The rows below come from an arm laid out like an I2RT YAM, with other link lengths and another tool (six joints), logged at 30 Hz.
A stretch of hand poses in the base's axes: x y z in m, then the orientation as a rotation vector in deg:
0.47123 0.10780 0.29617 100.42 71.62 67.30
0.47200 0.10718 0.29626 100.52 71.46 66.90
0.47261 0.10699 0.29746 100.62 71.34 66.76
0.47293 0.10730 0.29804 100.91 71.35 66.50
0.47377 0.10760 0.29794 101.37 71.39 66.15
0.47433 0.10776 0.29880 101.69 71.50 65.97
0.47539 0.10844 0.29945 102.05 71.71 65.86
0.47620 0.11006 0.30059 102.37 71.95 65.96
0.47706 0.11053 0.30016 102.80 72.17 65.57
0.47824 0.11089 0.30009 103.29 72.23 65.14
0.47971 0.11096 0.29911 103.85 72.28 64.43
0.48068 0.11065 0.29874 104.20 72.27 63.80
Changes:
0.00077 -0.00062 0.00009 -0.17 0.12 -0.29
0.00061 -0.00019 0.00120 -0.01 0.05 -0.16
0.00032 0.00031 0.00058 0.02 0.27 -0.14
0.00084 0.00030 -0.00010 0.08 0.42 -0.17
0.00056 0.00016 0.00086 0.09 0.31 -0.04
0.00106 0.00068 0.00065 0.15 0.35 0.06
0.00081 0.00162 0.00114 0.25 0.27 0.17
0.00086 0.00047 -0.00043 0.02 0.50 -0.06
0.00118 0.00036 -0.00007 0.05 0.48 -0.19
0.00147 0.00007 -0.00098 -0.08 0.61 -0.32
0.00097 -0.00031 -0.00037 -0.16 0.43 -0.30

